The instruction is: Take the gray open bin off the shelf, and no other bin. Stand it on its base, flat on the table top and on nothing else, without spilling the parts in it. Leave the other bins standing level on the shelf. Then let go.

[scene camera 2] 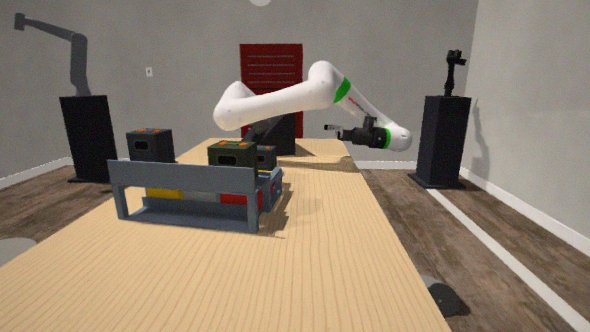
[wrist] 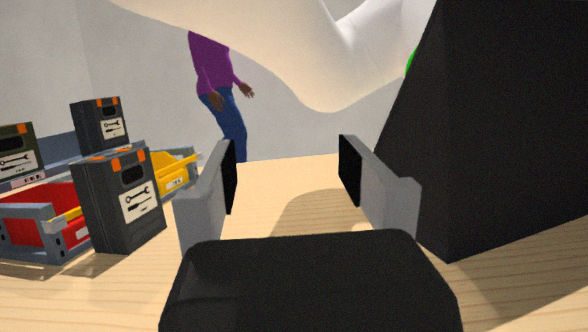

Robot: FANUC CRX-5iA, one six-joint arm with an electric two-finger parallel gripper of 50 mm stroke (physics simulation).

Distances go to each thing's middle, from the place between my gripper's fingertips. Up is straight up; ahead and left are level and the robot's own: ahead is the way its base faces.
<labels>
The dark gray case (wrist: pixel 117 191) is 27 cm ahead of my hand, 25 cm to the right of it and 9 cm below it. From my hand the other things lie so: green case (scene camera 2: pixel 244 153) (52 cm ahead, 30 cm to the right); then yellow bin (wrist: pixel 172 180) (50 cm to the right, 37 cm ahead, 11 cm below).
</labels>
